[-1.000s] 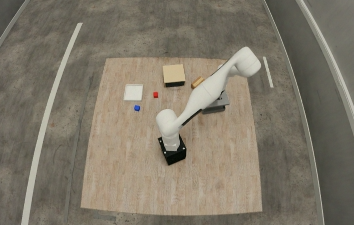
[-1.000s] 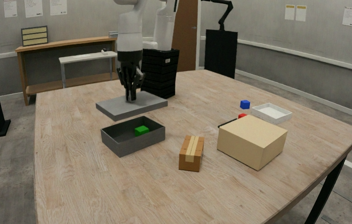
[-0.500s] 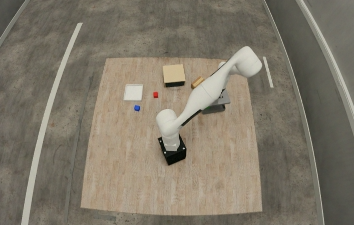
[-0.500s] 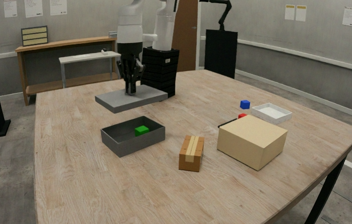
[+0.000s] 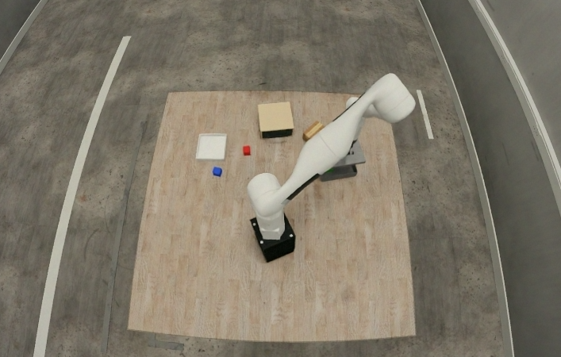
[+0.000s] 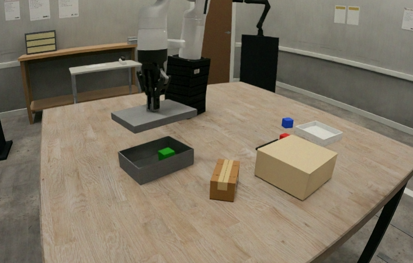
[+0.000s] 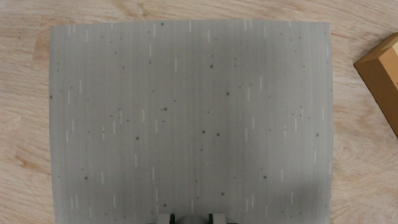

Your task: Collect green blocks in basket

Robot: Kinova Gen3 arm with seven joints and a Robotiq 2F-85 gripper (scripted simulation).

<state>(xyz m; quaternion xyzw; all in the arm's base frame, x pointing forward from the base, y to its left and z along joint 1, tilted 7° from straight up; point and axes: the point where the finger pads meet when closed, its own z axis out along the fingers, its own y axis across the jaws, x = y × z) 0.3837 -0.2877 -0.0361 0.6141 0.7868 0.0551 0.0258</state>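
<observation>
Now: the small cardboard box 18 cm ahead of my hand, 12 cm to the left of it and 15 cm below it. The rest, counted from my hand: lid: 3 cm below; grey metal box: 16 cm below; drawer: 21 cm ahead, 31 cm to the left, 15 cm below.
</observation>
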